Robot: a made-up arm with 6 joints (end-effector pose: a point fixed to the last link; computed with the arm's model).
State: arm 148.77 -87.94 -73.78 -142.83 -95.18 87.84
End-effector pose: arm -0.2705 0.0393 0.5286 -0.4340 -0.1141 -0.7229 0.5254
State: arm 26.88 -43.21 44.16 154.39 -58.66 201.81
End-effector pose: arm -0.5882 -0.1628 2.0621 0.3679 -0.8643 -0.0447 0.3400
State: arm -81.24 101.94 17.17 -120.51 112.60 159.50
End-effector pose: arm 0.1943 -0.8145 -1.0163 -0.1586 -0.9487 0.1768 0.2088
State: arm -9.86 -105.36 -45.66 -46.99 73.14 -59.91
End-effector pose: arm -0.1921 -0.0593 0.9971 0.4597 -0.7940 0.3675 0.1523
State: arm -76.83 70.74 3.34 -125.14 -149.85 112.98
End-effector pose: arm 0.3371 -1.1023 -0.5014 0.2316 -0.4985 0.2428 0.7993
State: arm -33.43 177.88 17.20 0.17 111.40 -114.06
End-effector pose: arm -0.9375 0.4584 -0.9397 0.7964 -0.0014 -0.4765 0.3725
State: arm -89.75 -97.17 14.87 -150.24 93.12 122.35
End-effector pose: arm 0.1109 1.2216 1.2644 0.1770 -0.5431 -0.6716 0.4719
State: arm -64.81 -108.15 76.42 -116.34 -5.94 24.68
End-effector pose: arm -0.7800 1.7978 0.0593 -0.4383 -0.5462 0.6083 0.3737
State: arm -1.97 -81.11 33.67 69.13 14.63 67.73
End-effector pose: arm -1.4430 0.0019 1.4072 -0.5048 -0.3672 -0.7776 0.0759
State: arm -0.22 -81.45 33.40 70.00 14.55 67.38
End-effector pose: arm -1.4450 -0.0402 1.4011 -0.5007 -0.3710 -0.7774 0.0859
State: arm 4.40 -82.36 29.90 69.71 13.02 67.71
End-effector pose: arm -1.3943 -0.1539 1.4133 -0.5033 -0.3823 -0.7629 0.1363
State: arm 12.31 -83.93 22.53 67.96 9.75 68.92
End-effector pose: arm -1.2591 -0.3262 1.4401 -0.5140 -0.4016 -0.7222 0.2299
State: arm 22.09 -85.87 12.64 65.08 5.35 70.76
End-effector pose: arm -1.0446 -0.4849 1.4620 -0.5309 -0.4245 -0.6496 0.3405
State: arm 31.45 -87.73 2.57 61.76 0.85 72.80
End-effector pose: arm -0.8101 -0.5697 1.4637 -0.5501 -0.4447 -0.5575 0.4345
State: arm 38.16 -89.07 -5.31 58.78 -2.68 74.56
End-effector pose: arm -0.6301 -0.5834 1.4499 -0.5672 -0.4576 -0.4755 0.4927
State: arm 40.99 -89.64 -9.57 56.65 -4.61 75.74
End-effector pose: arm -0.5407 -0.5674 1.4379 -0.5795 -0.4611 -0.4290 0.5172
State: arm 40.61 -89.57 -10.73 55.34 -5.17 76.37
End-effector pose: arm -0.5230 -0.5488 1.4365 -0.5872 -0.4574 -0.4176 0.5211
